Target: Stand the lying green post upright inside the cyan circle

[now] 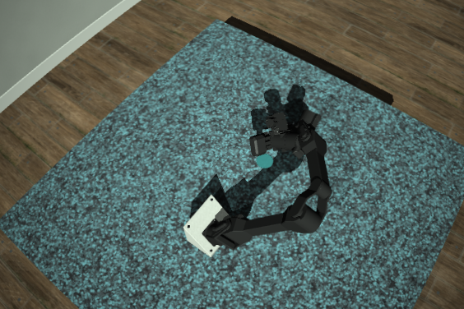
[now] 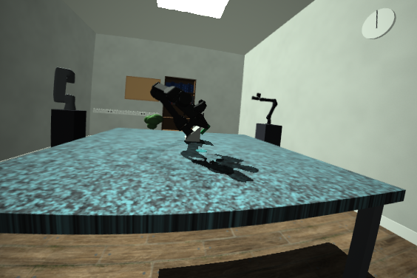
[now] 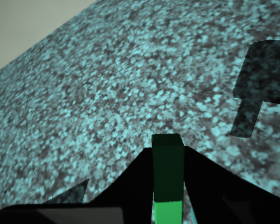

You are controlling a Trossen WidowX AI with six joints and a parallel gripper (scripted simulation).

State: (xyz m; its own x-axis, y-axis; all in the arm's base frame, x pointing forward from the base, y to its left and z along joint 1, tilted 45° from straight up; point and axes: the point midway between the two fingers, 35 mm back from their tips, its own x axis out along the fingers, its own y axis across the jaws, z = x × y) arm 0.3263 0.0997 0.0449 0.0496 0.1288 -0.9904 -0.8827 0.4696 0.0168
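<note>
My hand is 1 cm short of the cyan circle and 15 cm above it. Round my hand: green post: 1 cm behind, 1 cm to the left, 3 cm below.
</note>
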